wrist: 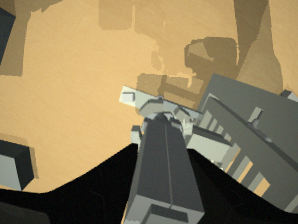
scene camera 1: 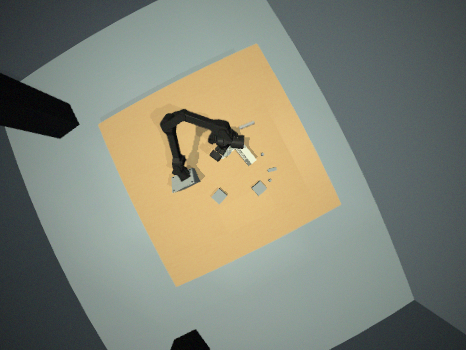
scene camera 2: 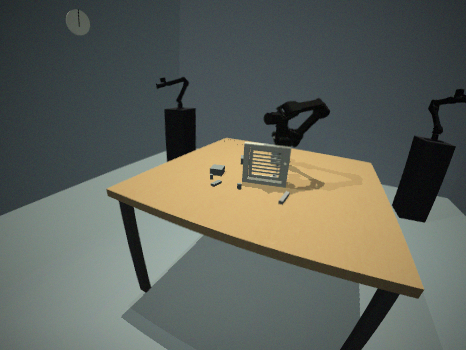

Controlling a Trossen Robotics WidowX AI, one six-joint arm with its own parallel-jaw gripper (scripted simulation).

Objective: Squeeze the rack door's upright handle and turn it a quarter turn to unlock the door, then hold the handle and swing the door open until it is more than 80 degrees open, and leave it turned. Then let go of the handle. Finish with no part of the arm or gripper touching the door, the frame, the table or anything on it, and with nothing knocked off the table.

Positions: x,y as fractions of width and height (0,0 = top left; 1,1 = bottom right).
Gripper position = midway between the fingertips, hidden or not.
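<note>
Looking through the wrist view, I find a rack door (wrist: 0.73,0.55), and my gripper (wrist: 0.54,0.68) is there to be seen as well.
</note>
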